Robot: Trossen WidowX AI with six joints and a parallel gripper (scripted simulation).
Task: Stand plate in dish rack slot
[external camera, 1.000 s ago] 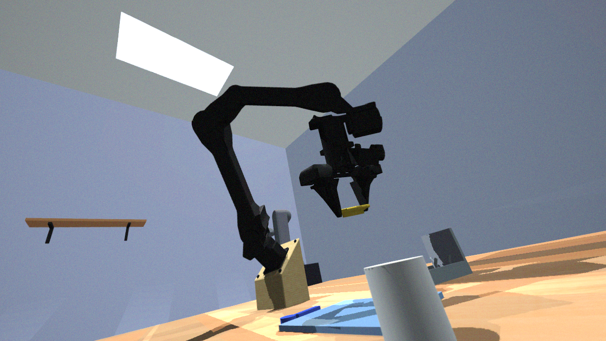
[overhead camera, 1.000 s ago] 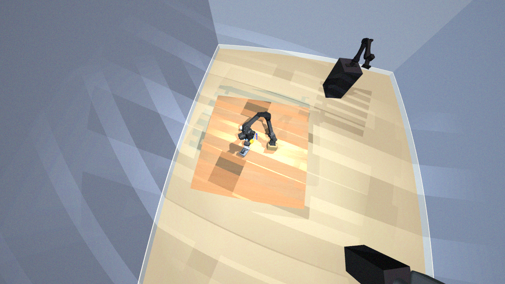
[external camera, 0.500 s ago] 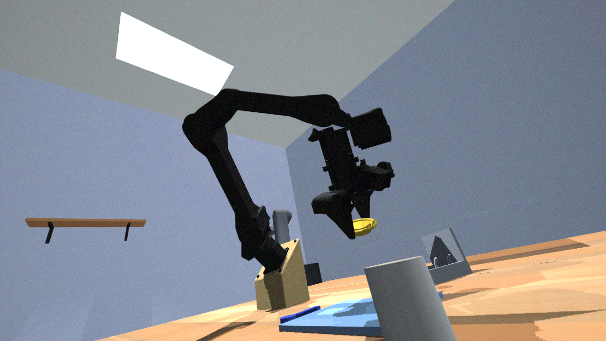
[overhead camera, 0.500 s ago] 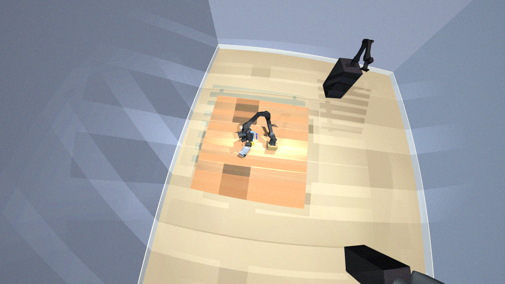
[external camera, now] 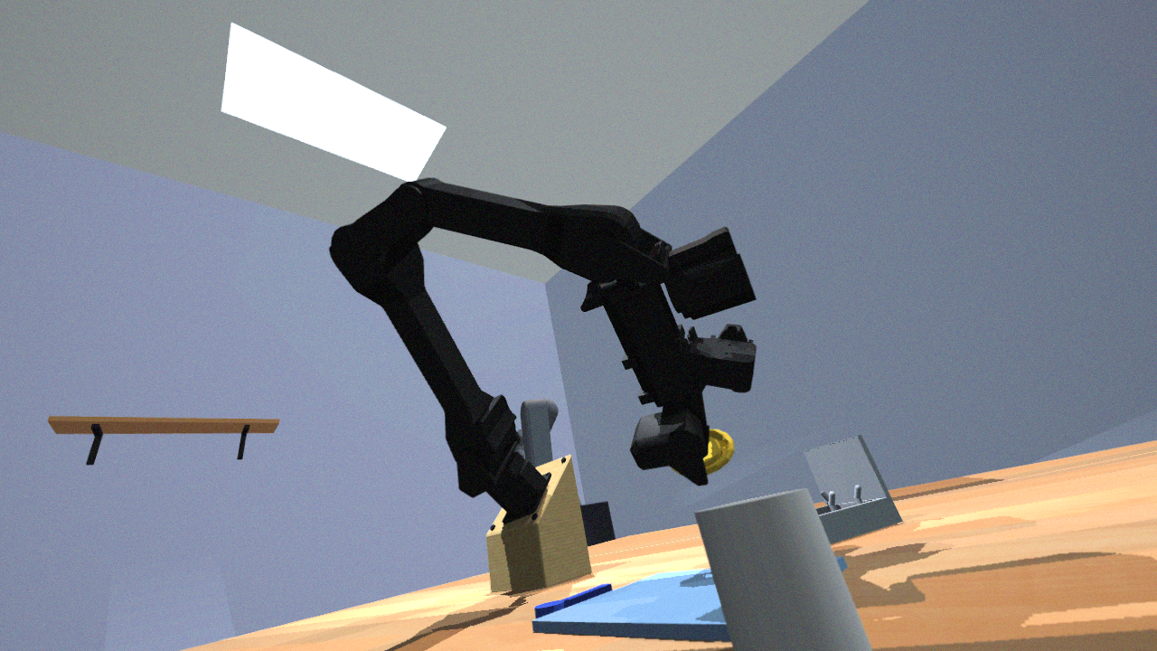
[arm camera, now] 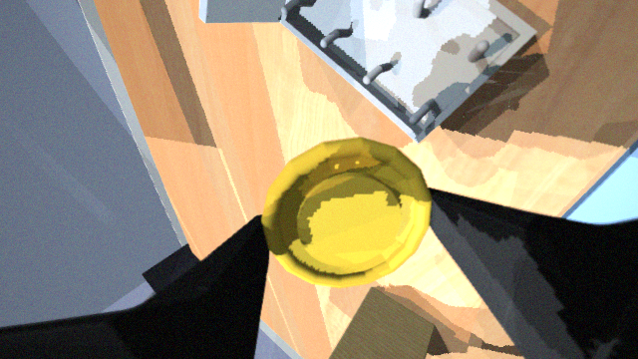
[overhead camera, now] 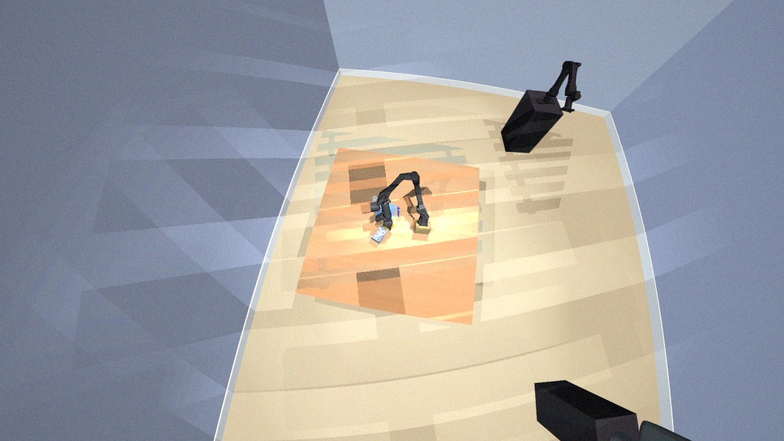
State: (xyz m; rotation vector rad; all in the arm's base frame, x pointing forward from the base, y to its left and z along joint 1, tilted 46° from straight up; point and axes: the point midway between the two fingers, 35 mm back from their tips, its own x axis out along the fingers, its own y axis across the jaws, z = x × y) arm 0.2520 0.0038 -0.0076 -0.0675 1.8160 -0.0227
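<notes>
Right now the grey dish rack is 70 mm below my gripper tip, 70 mm ahead of it and 30 mm to the left of it. The rest, counted from my gripper tip: blue spoon (170 mm to the right, 90 mm below, 60 mm behind); then yellow plate (10 mm above).
</notes>
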